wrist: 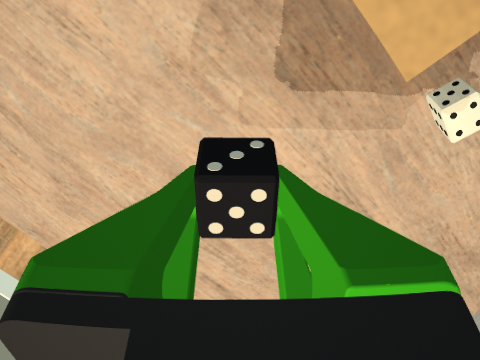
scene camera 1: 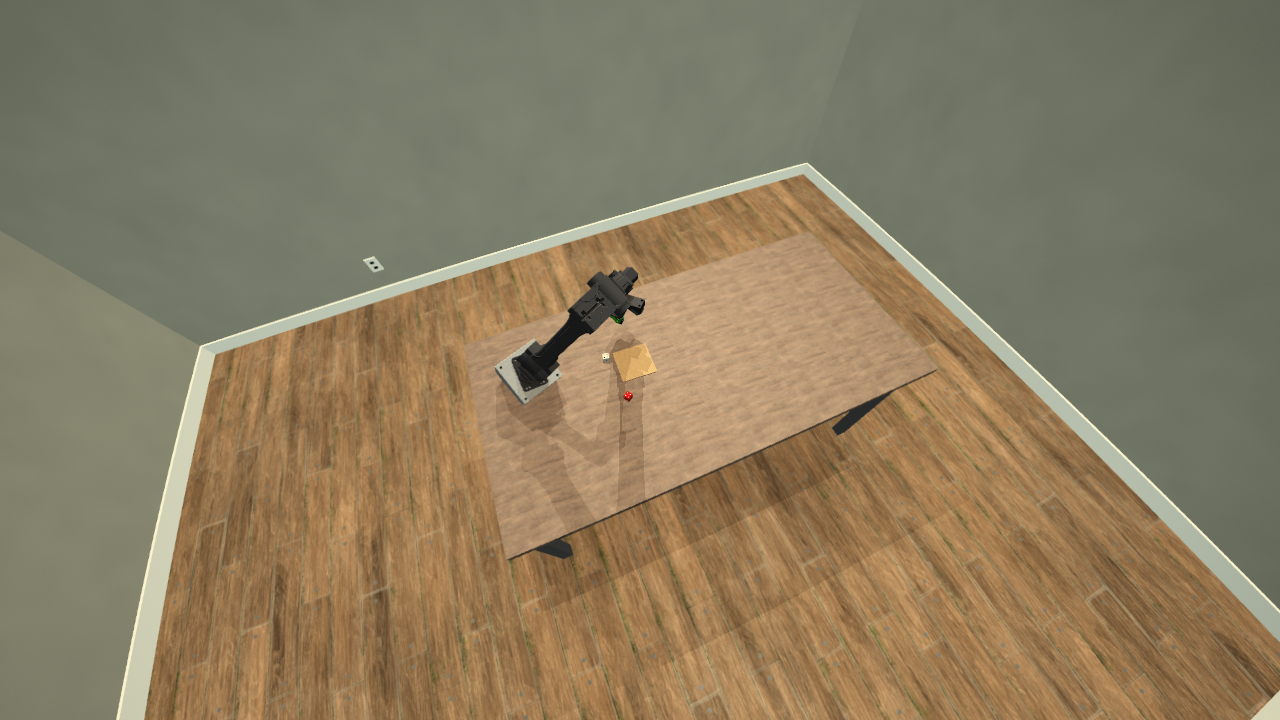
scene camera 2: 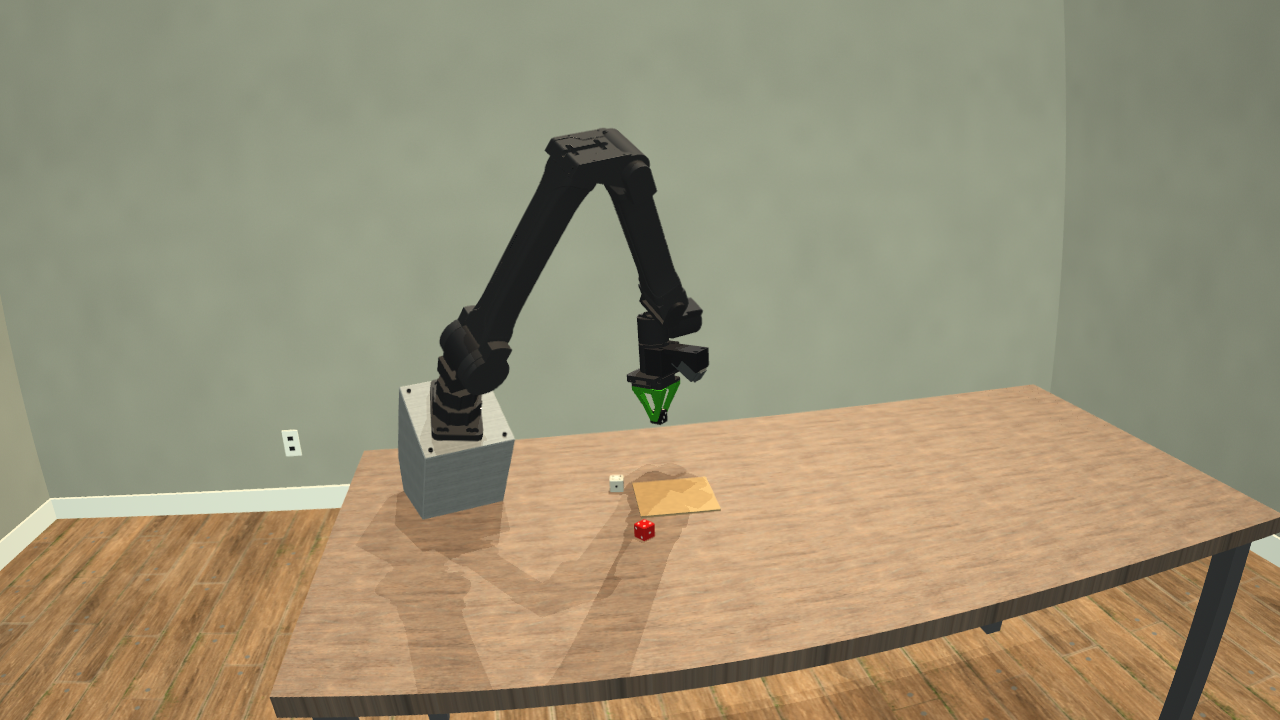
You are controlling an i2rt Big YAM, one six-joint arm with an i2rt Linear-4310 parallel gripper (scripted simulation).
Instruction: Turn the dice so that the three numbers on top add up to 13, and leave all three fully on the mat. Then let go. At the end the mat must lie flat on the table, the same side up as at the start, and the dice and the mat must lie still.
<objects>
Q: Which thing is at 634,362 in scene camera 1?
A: A tan mat.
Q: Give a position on a black die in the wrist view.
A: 236,180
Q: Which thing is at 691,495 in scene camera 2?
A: A tan mat.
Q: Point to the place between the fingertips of the gripper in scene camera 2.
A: At 658,418
</objects>
